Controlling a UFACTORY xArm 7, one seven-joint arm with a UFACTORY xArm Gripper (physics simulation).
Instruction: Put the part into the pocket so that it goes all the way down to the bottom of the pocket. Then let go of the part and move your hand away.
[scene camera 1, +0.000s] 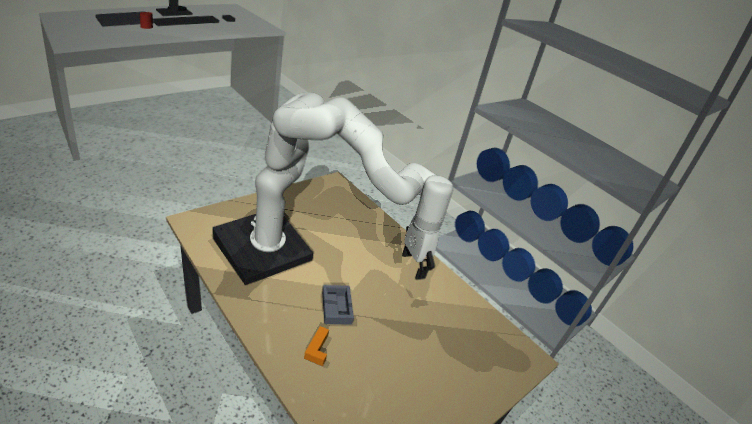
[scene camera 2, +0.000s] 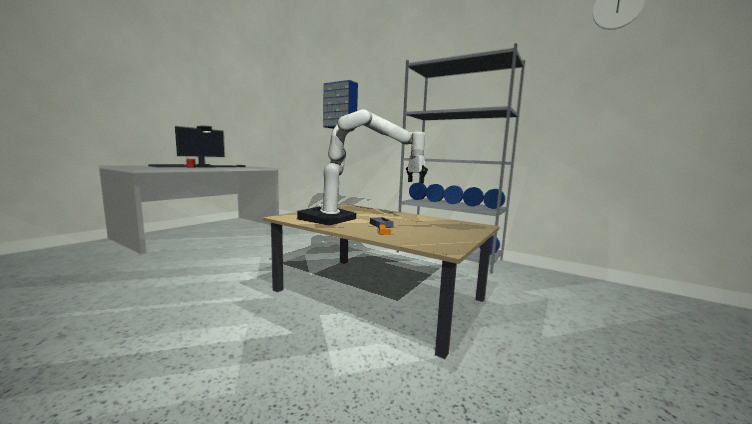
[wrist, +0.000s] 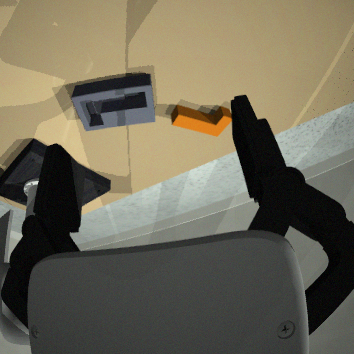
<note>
The gripper (scene camera 1: 413, 267) is open and holds nothing. On the table rests an orange L-shaped part (wrist: 182, 116). Also in view: a dark pocket block (scene camera 1: 337, 304).
The gripper also shows in the wrist view (wrist: 144, 135). The dark pocket block also shows in the wrist view (wrist: 126, 100).
</note>
